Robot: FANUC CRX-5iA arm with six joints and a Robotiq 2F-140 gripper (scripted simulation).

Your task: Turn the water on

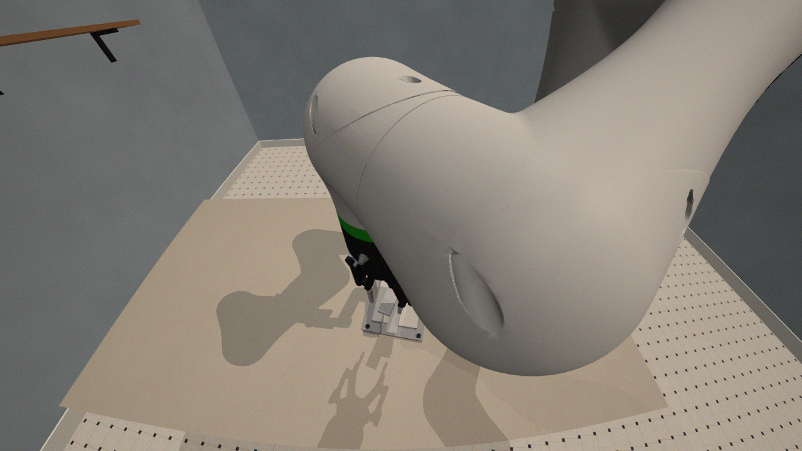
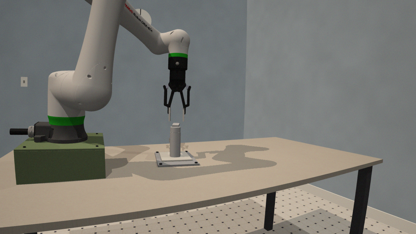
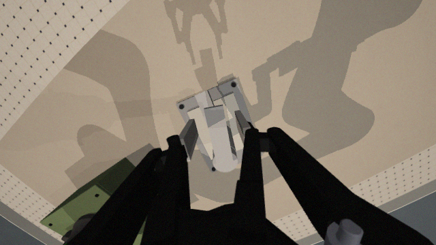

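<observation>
The lever lies 1 cm behind my hand, 3 cm to the right of it and 4 cm below it. From my hand the other things lie so: tap: 2 cm behind, 5 cm to the right, 10 cm below.
</observation>
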